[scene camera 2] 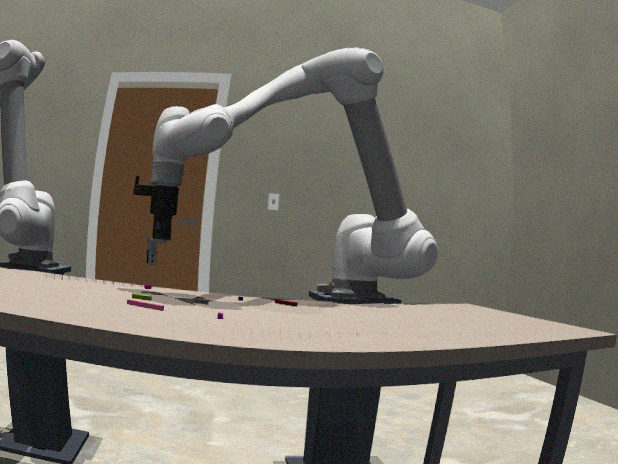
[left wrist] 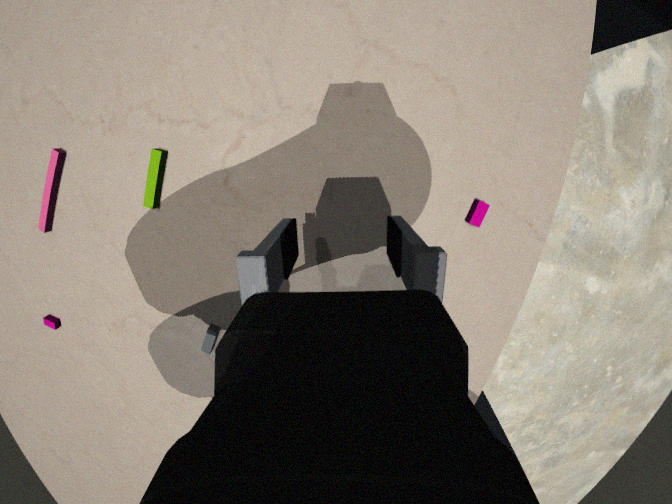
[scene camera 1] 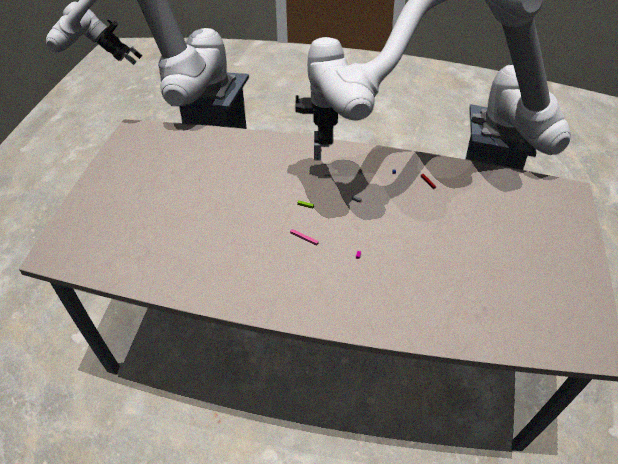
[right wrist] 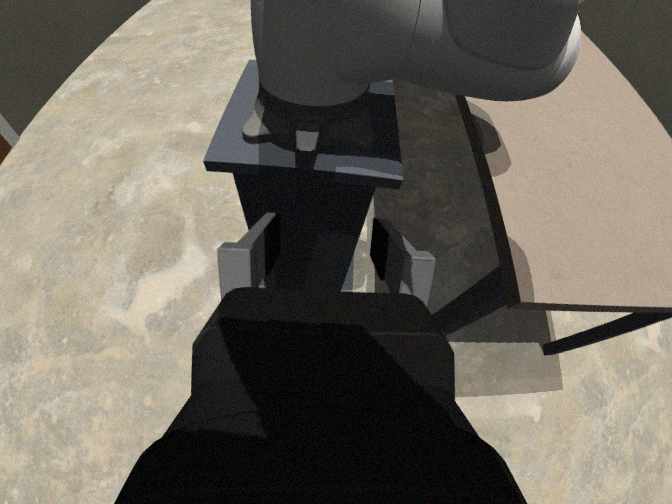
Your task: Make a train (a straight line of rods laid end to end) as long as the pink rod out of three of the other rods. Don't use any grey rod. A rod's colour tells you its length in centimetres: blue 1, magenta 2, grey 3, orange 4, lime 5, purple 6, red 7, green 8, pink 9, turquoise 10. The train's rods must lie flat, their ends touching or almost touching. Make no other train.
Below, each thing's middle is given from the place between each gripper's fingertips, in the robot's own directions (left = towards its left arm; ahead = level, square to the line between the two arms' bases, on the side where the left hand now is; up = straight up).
Labels:
The lime rod [left wrist: 158, 157] lies 160 mm ahead of my left hand [scene camera 2: 151, 264] and 90 mm below it. Also, from my left hand: pink rod [left wrist: 57, 158] (290 mm ahead, 90 mm below, 30 mm to the left).
Now: the lime rod 88 cm to the left of my right hand, 57 cm ahead of it and 15 cm below it. Also, from my right hand: pink rod 91 cm to the left, 70 cm ahead, 15 cm below.

